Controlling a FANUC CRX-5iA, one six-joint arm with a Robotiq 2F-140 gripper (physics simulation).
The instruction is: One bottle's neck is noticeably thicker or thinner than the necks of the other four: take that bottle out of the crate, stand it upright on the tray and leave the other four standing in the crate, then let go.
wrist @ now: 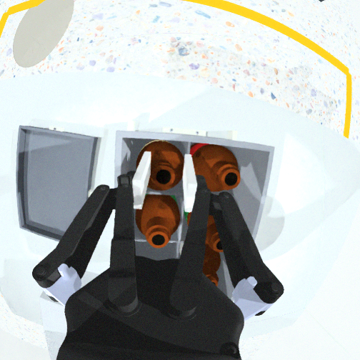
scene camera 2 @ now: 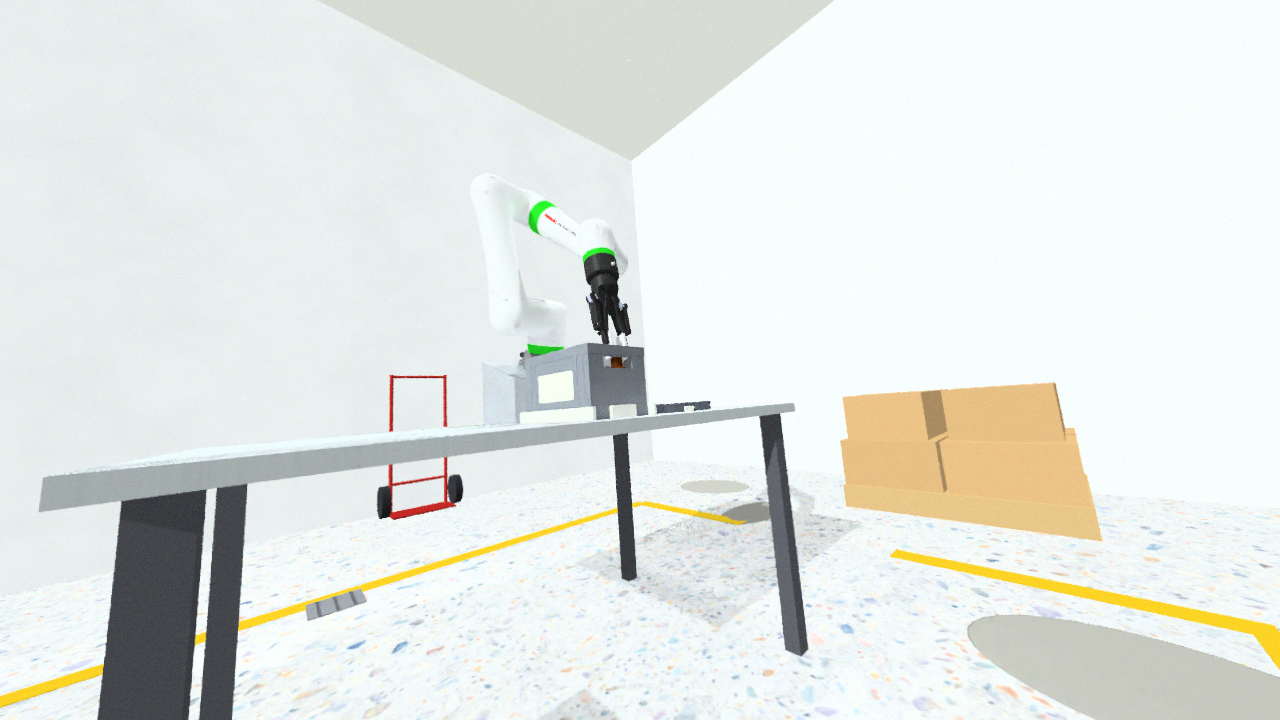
my gripper: wrist; scene camera 2
same spot on my gripper: point(wrist: 59, 274) = point(scene camera 2: 624, 305)
